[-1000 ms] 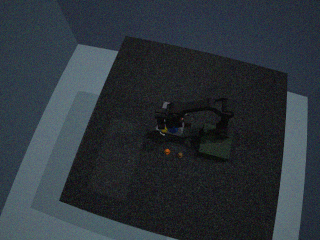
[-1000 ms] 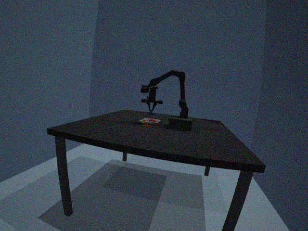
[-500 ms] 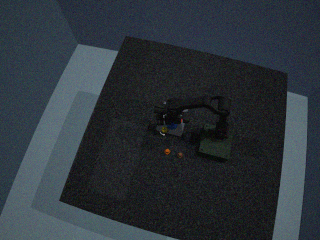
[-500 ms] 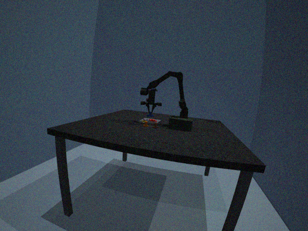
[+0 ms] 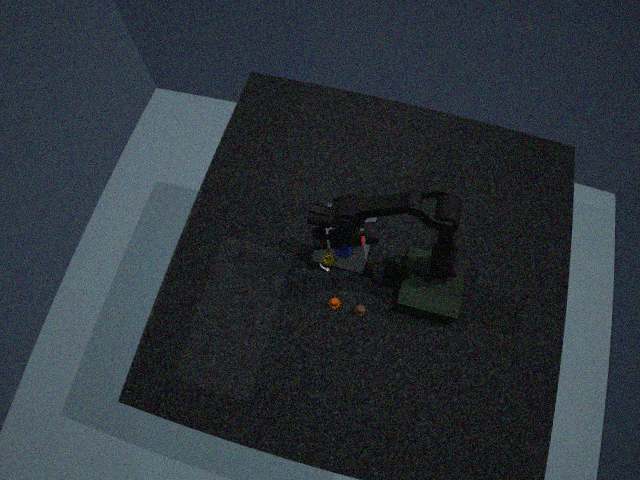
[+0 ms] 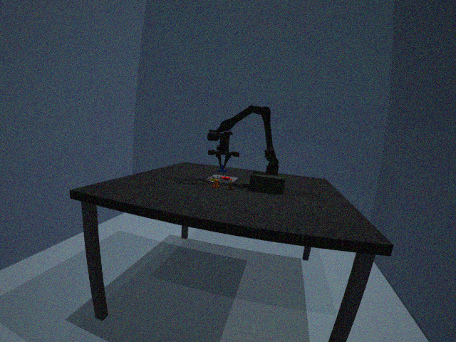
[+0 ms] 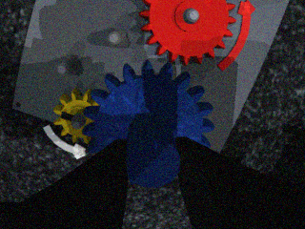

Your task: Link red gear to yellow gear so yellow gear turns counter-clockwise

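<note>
My gripper tip is 70 mm above the yellow gear, 40 mm short of it and 30 mm to the right of it. Round my gripper tip: red gear 70 mm below, 60 mm to the right, 10 mm behind; then large blue gear 10 mm below; then white arrow 80 mm below, 50 mm to the left, 50 mm ahead.
</note>
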